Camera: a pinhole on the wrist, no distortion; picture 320 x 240 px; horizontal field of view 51.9 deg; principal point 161.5 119.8 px. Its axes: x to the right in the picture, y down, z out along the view. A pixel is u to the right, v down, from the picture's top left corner.
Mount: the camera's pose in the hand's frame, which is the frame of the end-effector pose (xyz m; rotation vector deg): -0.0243 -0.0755 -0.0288 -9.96 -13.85 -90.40
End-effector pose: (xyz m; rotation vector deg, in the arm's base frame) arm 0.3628 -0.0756 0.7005 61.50 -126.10 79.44
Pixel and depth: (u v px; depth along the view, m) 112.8 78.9 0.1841
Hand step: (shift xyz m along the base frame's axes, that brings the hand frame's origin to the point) 0.0525 -0.1002 -0.0995
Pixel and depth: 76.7 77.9 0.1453
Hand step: 0.0441 -0.0680 -0.0766
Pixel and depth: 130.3 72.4 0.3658
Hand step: 0.0560 -0.2212 -0.2384
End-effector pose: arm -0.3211 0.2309 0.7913 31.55 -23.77 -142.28
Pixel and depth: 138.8 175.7 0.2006
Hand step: -0.0818 0.0348 0.1365
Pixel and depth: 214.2 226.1 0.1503
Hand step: -0.0986 0.0591 0.0789
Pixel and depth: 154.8 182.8 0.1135
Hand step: -0.0522 0.0530 0.0549
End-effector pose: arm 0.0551 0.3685 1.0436 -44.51 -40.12 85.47
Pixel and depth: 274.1 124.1 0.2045
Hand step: -0.0975 -0.0219 0.1842
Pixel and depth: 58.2 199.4 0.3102
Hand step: -0.2597 0.0390 0.0640
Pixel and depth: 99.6 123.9 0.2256
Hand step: -0.1575 -0.0275 0.0869
